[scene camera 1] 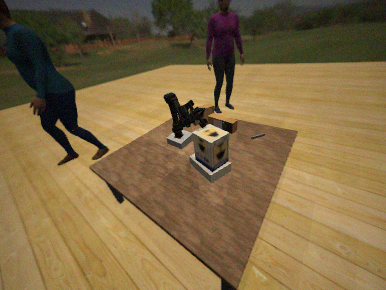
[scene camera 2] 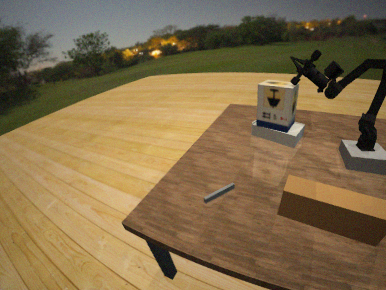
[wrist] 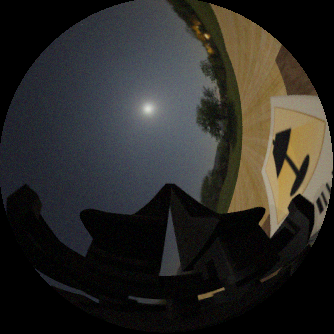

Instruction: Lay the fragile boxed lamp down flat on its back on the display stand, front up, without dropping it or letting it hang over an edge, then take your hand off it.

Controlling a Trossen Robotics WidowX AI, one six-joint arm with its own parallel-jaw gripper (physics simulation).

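Seen in the pictures: gripper, fingertip midpoint: [scene camera 1: 205, 108] [scene camera 2: 290, 56] [wrist: 169, 187]; arm's base at its link origin: [scene camera 1: 178, 136] [scene camera 2: 365, 148].
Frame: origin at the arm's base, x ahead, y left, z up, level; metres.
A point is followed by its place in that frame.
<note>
The boxed lamp [scene camera 1: 211, 149] @(x 0.455, y -0.310, z 0.183 m) [scene camera 2: 276, 105] @(x 0.423, y -0.133, z 0.136 m) [wrist: 295, 155] is a white carton with yellow panels and a black lamp picture. It stands upright on the low white display stand [scene camera 1: 212, 174] @(x 0.465, y -0.336, z 0.007 m) [scene camera 2: 278, 136] @(x 0.399, y -0.115, z -0.026 m) in the middle of the table. My gripper [scene camera 1: 203, 123] [scene camera 2: 295, 80] [wrist: 169, 187] @(x 0.364, y -0.170, z 0.367 m) is shut and empty. Its fingertips are at the box's upper back edge, by the top face, on the side toward the arm's base. In the wrist view the fingers point at the sky, with the box's top face to the right.
A brown cardboard block [scene camera 1: 223, 122] @(x 0.315, y 0.319, z 0.025 m) [scene camera 2: 311, 201] @(x 0.357, y 0.388, z 0.034 m) lies behind the stand. A small grey bar [scene camera 1: 258, 136] @(x 0.644, y 0.292, z -0.054 m) [scene camera 2: 219, 192] @(x 0.641, y 0.306, z -0.046 m) lies on the wooden table [scene camera 1: 192, 216] @(x 0.452, y -0.598, z -0.066 m) [scene camera 2: 235, 230] @(x 0.565, y 0.442, z -0.066 m). The arm's base [scene camera 1: 179, 139] @(x 0.034, y -0.044, z -0.003 m) stands left of the stand. One person [scene camera 1: 224, 52] stands behind the table, another [scene camera 1: 62, 115] at the left.
</note>
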